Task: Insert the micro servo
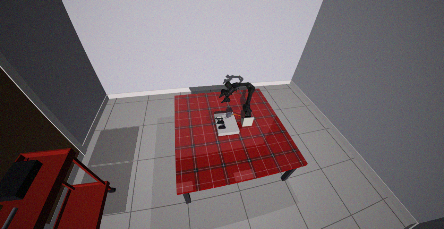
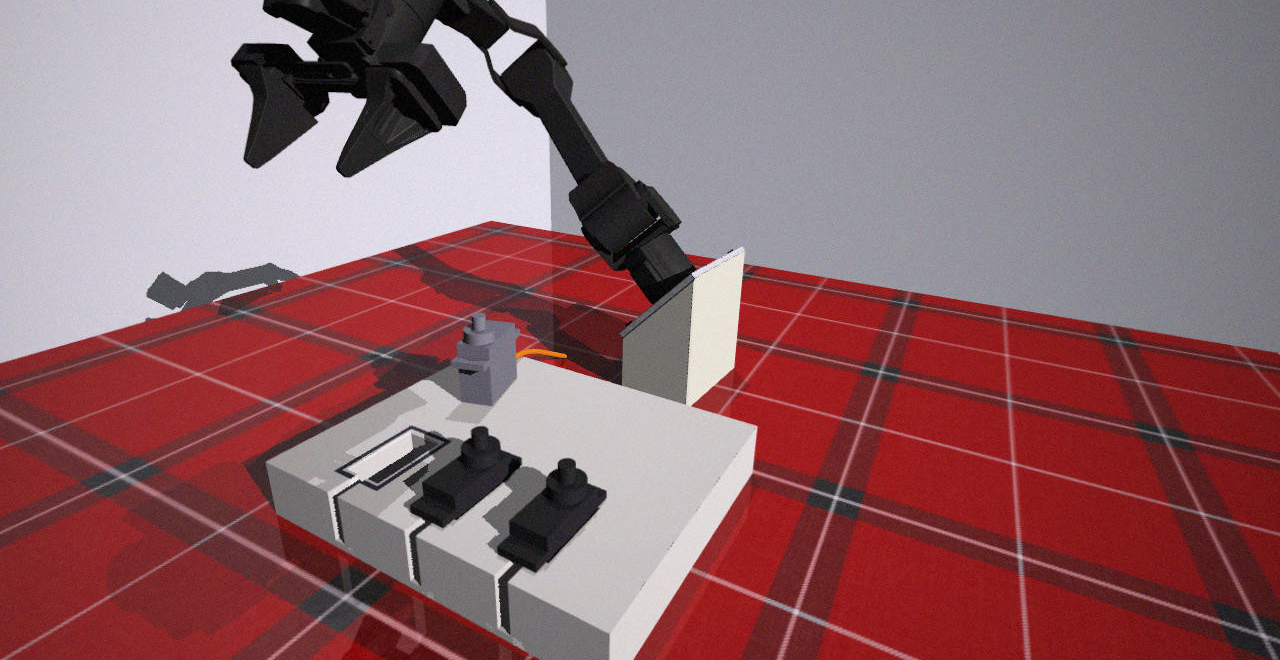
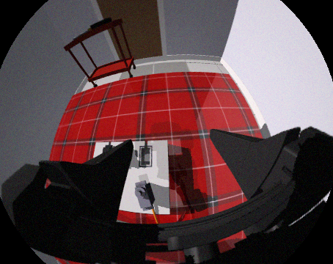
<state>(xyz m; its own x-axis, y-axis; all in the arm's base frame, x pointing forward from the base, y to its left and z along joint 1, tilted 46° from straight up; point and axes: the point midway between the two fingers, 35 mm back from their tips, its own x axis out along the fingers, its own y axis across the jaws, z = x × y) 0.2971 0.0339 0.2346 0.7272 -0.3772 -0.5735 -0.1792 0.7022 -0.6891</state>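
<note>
My gripper tip is now 23 cm above the white deck, 15 cm to the right of it and 11 cm past it.
</note>
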